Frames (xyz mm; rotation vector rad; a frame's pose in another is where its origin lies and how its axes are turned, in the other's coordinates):
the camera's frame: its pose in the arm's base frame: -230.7 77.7 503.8 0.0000 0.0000 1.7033
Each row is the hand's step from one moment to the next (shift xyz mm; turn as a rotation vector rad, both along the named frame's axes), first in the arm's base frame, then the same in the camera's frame.
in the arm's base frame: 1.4 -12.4 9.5 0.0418 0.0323 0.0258
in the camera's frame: -12.5 0.3 9.5 0.0265 -0.0457 0.0258
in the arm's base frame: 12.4 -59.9 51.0 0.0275 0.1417 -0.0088
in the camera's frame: -61.0 -4.4 51.0 0.1368 -0.0460 -0.0088
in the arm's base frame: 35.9 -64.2 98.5 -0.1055 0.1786 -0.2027
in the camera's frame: -68.4 -27.1 98.5 0.1910 0.0810 -0.2027
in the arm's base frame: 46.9 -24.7 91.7 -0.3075 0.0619 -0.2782
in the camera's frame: -30.7 -43.2 91.7 0.1020 0.2966 -0.2782
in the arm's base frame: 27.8 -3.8 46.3 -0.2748 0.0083 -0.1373
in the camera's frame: -7.4 -27.1 46.3 0.0445 0.2713 -0.1373
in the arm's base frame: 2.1 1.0 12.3 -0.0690 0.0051 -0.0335
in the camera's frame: 0.7 -2.2 12.3 0.0142 0.0677 -0.0335
